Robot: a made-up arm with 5 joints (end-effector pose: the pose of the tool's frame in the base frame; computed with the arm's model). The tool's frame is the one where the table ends. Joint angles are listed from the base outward.
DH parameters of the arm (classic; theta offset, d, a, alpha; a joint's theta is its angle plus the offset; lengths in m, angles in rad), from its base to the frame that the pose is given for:
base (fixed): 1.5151 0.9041 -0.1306 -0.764
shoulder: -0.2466 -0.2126 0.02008 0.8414
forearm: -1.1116 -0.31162 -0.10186 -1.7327
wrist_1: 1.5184 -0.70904 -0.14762 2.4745
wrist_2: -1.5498 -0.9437 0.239 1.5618
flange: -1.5 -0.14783 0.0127 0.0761
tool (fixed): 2.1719 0.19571 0 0
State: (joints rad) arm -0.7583 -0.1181 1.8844 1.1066 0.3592
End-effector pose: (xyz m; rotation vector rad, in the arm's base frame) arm 0.1366 -0.3319 1.0915 0.2349 1.6855 -1.7632
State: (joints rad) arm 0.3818 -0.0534 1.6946 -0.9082 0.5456
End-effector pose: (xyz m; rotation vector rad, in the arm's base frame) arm 0.4030 0.1192 1.0461 -2.2277 1.1688 0.0430
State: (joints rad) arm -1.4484 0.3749 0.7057 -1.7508 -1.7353
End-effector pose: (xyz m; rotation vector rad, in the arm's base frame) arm -0.2000 -0.1008 0.9955 -1.8653 -0.4150 -2.2285
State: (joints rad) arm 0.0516 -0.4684 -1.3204 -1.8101 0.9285
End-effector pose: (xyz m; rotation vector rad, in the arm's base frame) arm -0.4505 0.1387 0.0597 -1.0345 -0.0685 -1.5814
